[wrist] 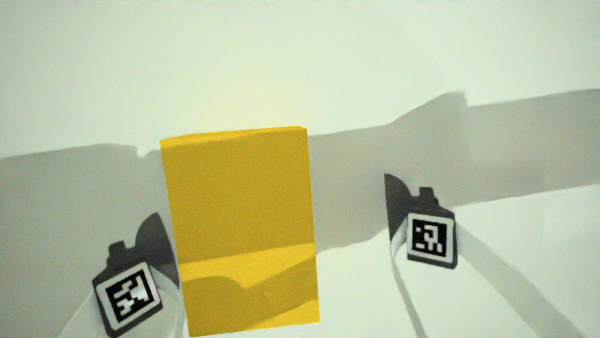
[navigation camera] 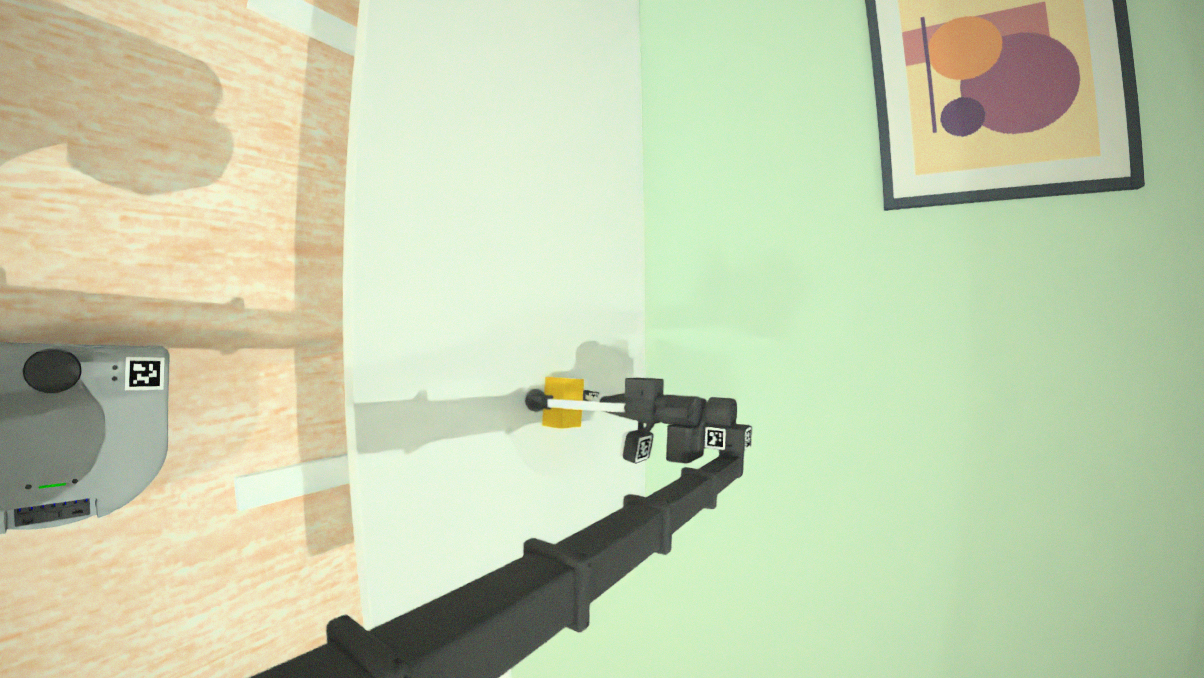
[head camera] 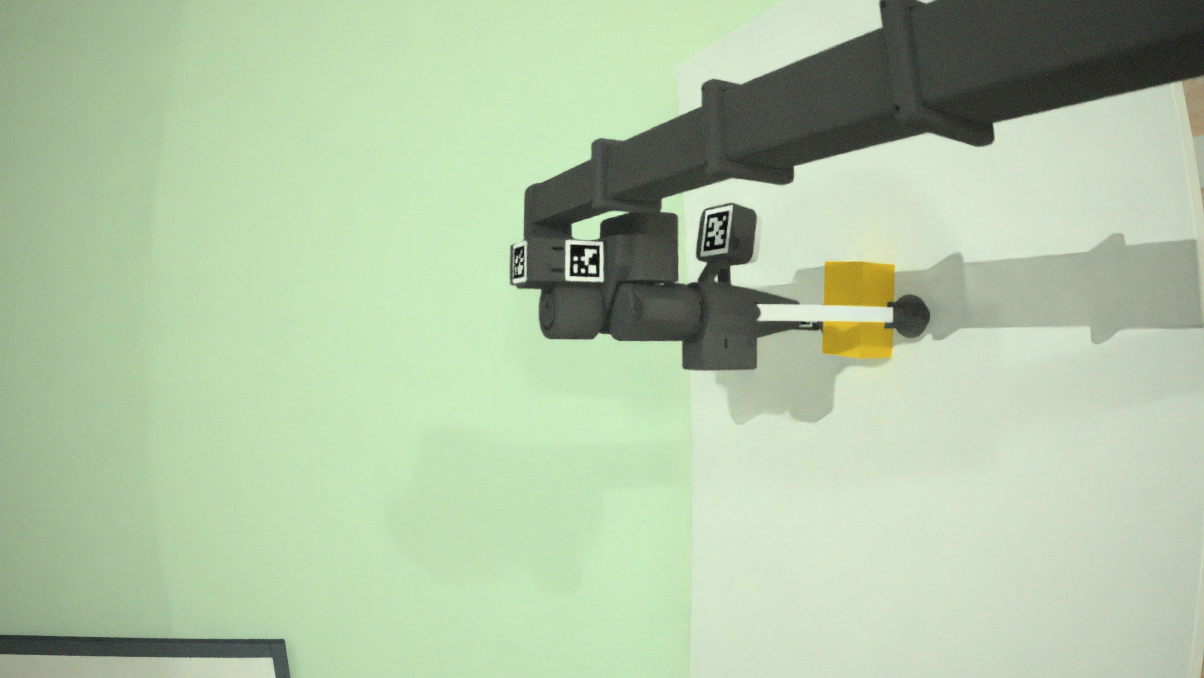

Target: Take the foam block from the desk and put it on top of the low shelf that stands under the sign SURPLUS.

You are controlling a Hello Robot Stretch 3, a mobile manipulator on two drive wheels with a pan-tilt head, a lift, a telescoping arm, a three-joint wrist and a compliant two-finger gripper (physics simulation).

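Pixels of known places: gripper, fingertip midpoint: (wrist: 277,218) (navigation camera: 550,397) (head camera: 881,318); robot's base, origin of the base link: (navigation camera: 54,368).
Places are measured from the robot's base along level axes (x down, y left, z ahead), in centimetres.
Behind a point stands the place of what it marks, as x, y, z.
Observation:
The yellow foam block (head camera: 857,286) {-76.5, -64.3, -5.0} (navigation camera: 562,418) {-76.5, -63.6, -5.5} (wrist: 240,200) {-76.5, -66.6, -4.7} rests on the white desk (head camera: 926,522) {-72.0, -57.7, 17.2} (navigation camera: 497,168) {-72.0, -49.8, 36.2} (wrist: 300,60) {-72.0, -62.8, -10.8}. My gripper (head camera: 857,314) {-72.3, -65.3, -2.2} (navigation camera: 564,403) {-72.3, -65.3, -2.2} (wrist: 277,218) {-72.3, -65.3, -2.2} is open, with its fingertips on opposite sides of the block. In the wrist view the left fingertip is right by the block's left side, and a wide gap separates the right fingertip from the block. In the head view one finger crosses over the block, and the far fingertip is mostly hidden. The low shelf and the sign SURPLUS do not show.
A green wall (head camera: 337,336) {-117.9, -108.9, -0.5} (navigation camera: 800,505) {-110.8, -111.4, -28.8} rises behind the desk. A framed picture (head camera: 143,646) {-147.7, -103.1, 38.2} (navigation camera: 1019,84) {-154.4, -101.2, 59.5} hangs on it. My arm (head camera: 808,109) {-107.5, -32.4, -9.8} (navigation camera: 505,606) {-107.4, -18.8, -8.4} reaches over the desk. My base (navigation camera: 134,437) {-16.0, -11.6, -11.9} stands on the wooden floor (navigation camera: 227,404) {0.0, -31.1, -8.5} before the desk.

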